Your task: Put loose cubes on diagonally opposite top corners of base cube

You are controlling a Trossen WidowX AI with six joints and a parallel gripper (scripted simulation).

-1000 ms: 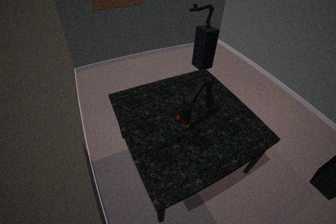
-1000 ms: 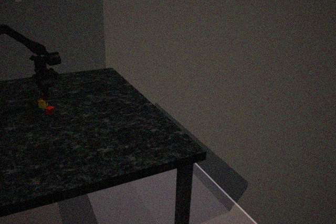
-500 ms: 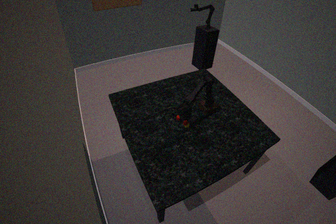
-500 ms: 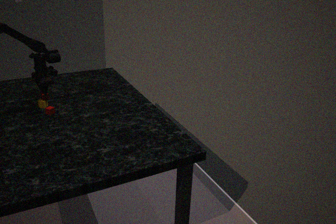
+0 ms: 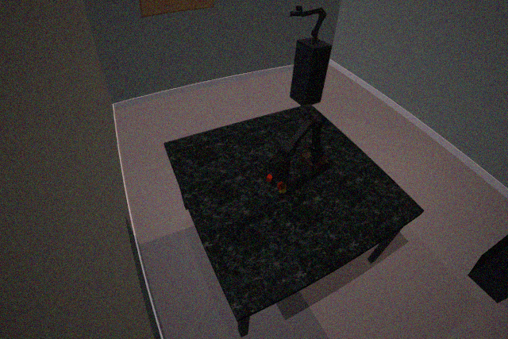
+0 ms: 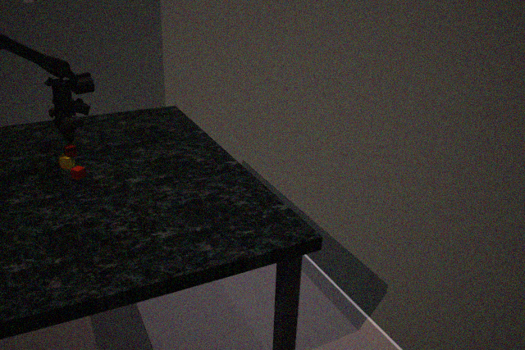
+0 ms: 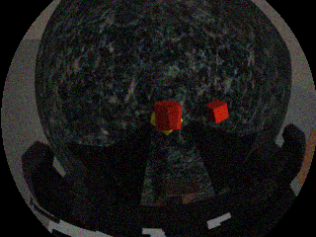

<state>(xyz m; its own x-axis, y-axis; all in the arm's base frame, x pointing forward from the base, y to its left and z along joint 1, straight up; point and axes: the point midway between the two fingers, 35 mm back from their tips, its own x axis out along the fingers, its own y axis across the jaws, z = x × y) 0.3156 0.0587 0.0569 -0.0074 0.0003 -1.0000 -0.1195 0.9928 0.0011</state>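
My gripper tip is 7 cm above the yellow cube and 2 cm past it.
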